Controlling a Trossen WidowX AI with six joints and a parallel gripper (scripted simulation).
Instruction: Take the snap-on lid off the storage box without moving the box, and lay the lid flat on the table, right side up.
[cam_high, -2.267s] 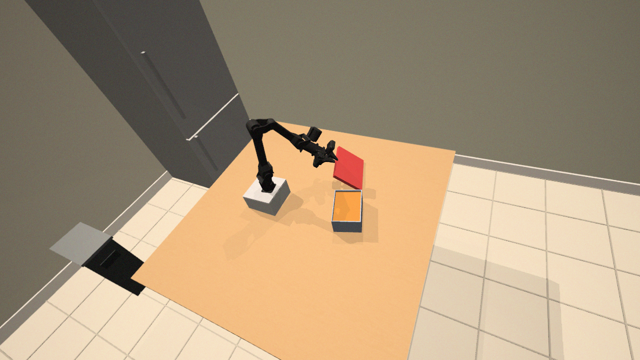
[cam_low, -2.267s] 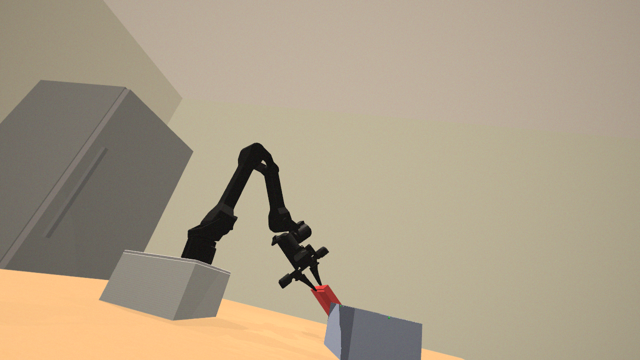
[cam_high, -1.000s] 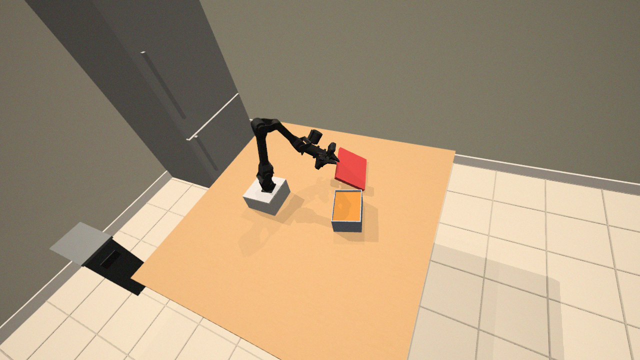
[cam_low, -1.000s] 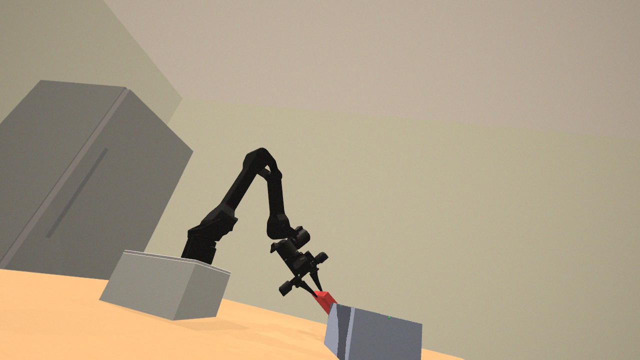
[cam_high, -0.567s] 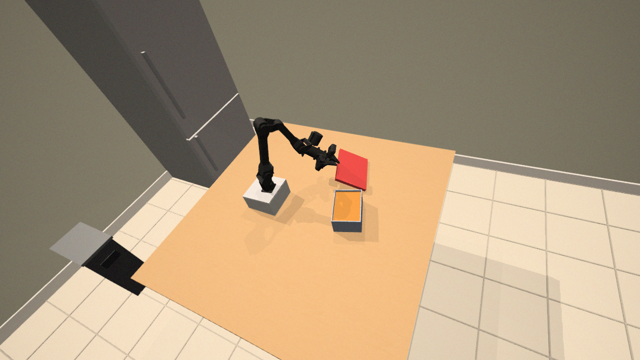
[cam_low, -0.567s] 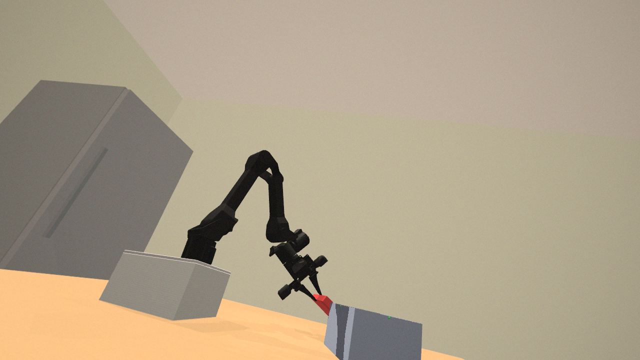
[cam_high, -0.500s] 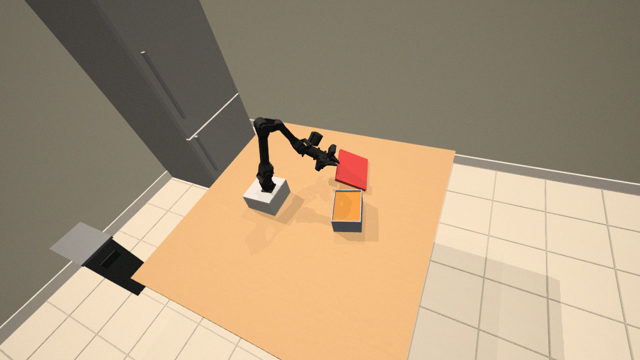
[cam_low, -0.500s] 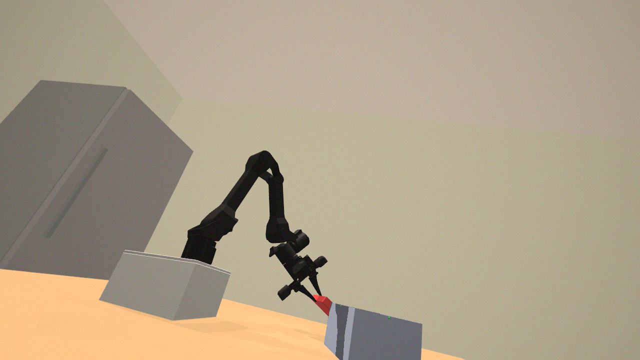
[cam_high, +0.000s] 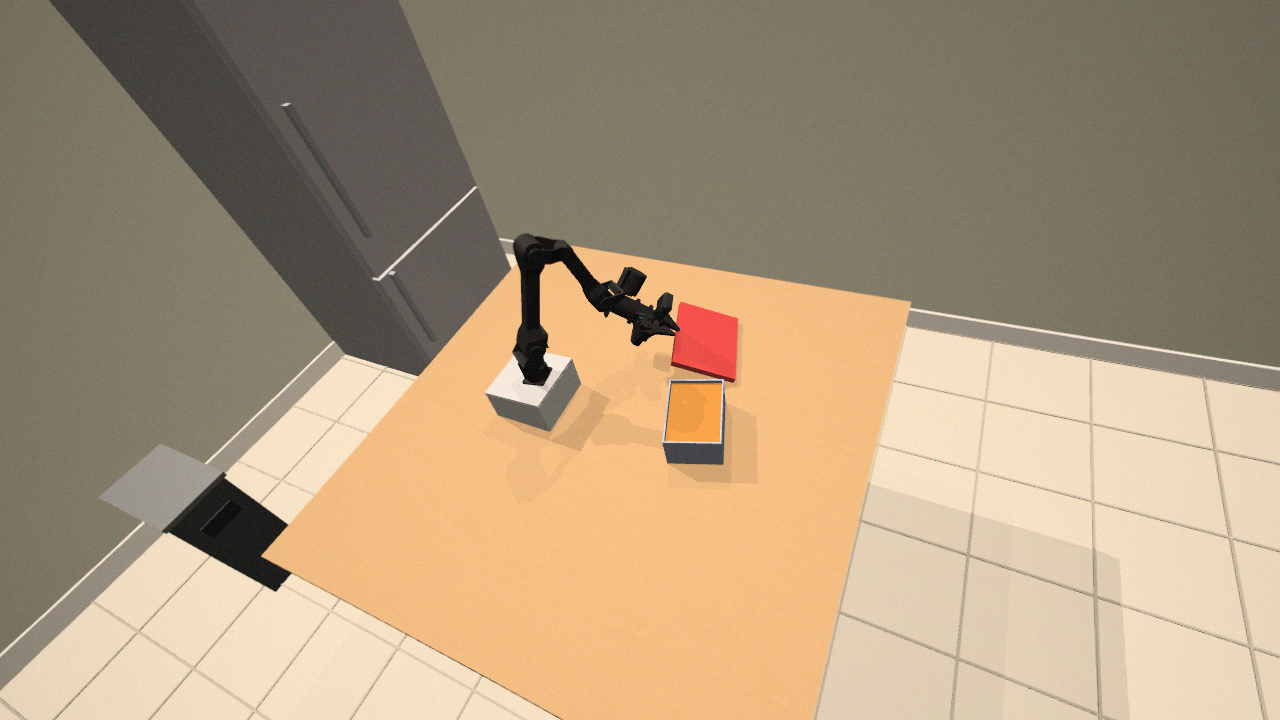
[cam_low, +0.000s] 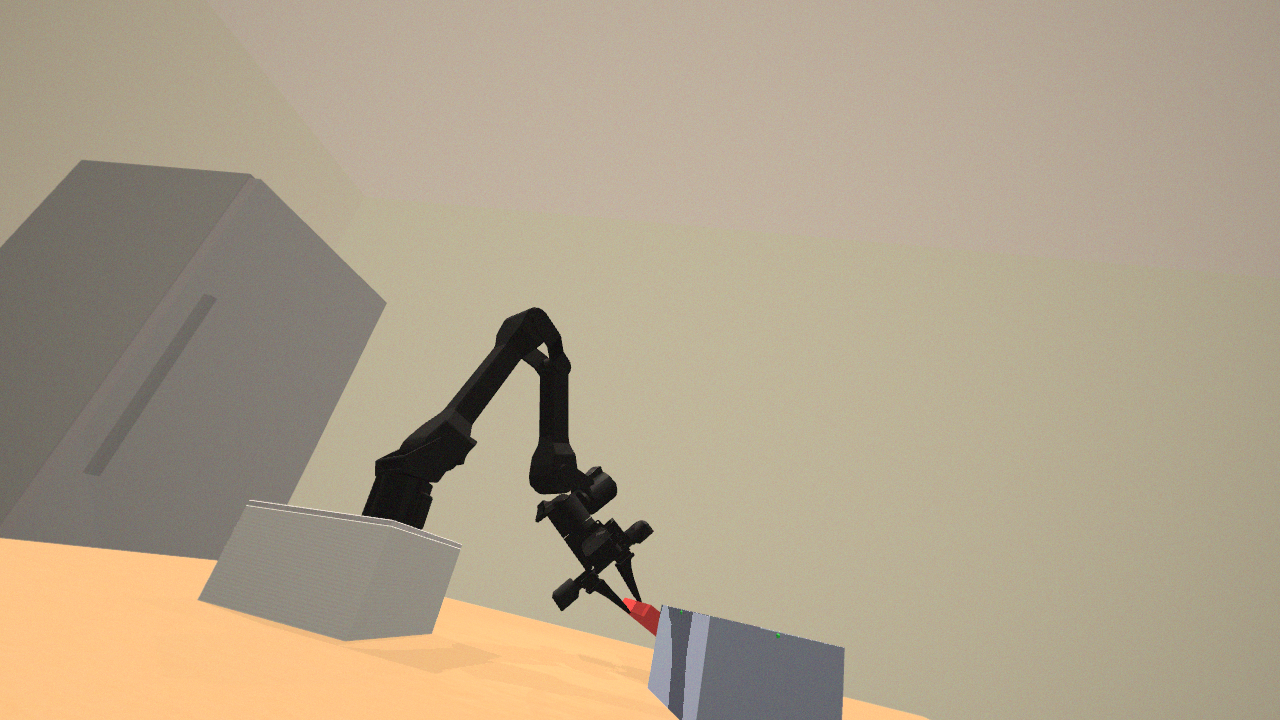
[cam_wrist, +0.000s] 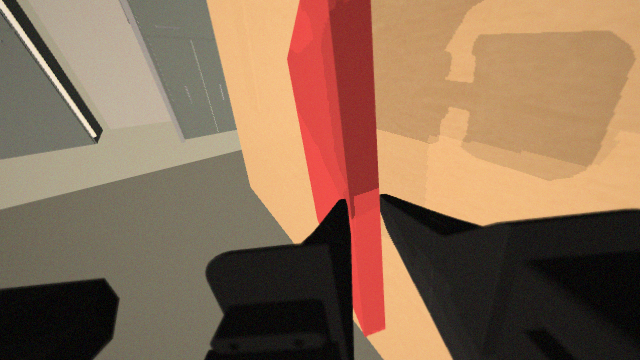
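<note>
My gripper tip is 80 mm short of the red lid, 30 mm above it and 10 mm to the right of it. The rest, counted from my gripper tip: grey storage box: 260 mm to the right, 110 mm ahead, 30 mm below.
</note>
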